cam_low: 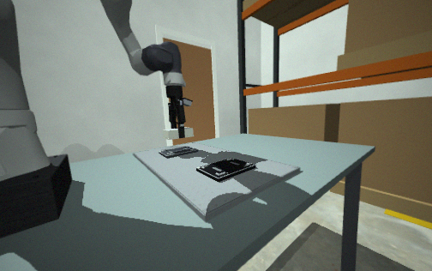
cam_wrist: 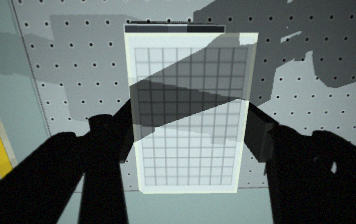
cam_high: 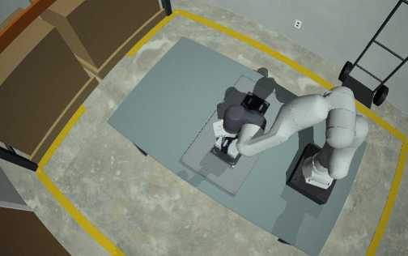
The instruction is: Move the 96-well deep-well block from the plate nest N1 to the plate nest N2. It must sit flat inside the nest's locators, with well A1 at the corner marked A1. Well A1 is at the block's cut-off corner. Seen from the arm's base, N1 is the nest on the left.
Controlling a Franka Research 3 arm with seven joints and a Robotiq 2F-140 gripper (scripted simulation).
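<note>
Right now the black plate nest N2 is 34 cm to the right of my hand and 10 cm below it. Also, from my hand: plate nest N1: 1 cm to the left, 10 cm below; white 96-well deep-well block: 1 cm below.
</note>
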